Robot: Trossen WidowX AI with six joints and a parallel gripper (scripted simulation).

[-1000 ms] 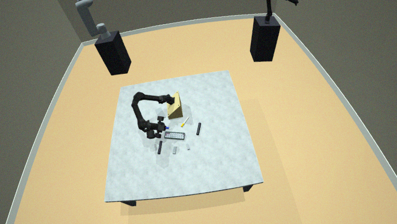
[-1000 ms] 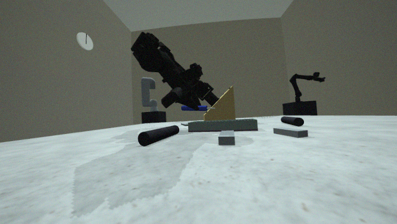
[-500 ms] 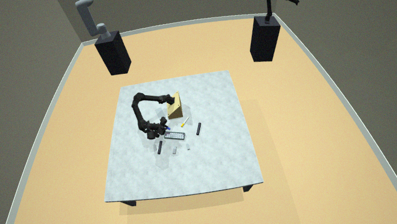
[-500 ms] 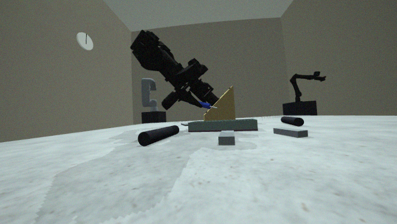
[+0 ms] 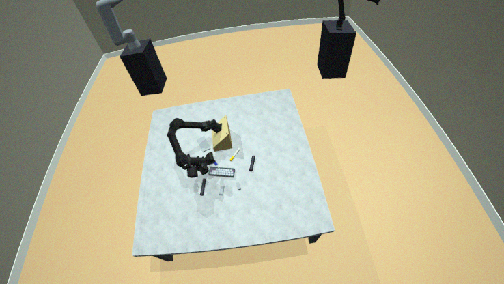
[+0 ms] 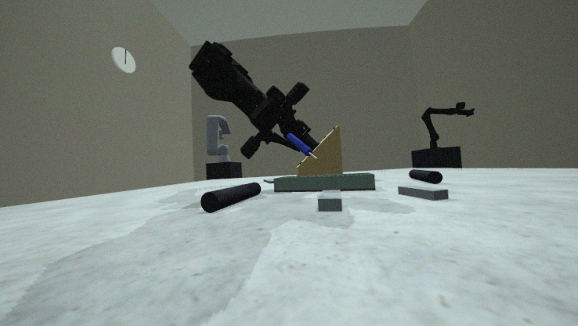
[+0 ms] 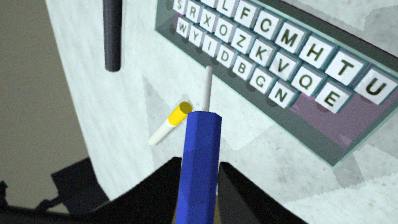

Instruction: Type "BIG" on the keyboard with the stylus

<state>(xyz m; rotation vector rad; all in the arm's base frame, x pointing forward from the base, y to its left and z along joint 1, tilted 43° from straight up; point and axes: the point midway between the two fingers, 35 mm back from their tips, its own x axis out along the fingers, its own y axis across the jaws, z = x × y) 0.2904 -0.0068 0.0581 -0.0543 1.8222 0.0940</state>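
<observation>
My gripper tip is now 1 cm short of the blue stylus, 1 cm to the right of it and 1 cm above it. The rest, counted from my gripper tip: yellow-capped white marker (10 cm behind, 12 cm to the left, 8 cm below); then thin grey stylus tip (3 cm ahead, 2 cm to the left, 2 cm below).
</observation>
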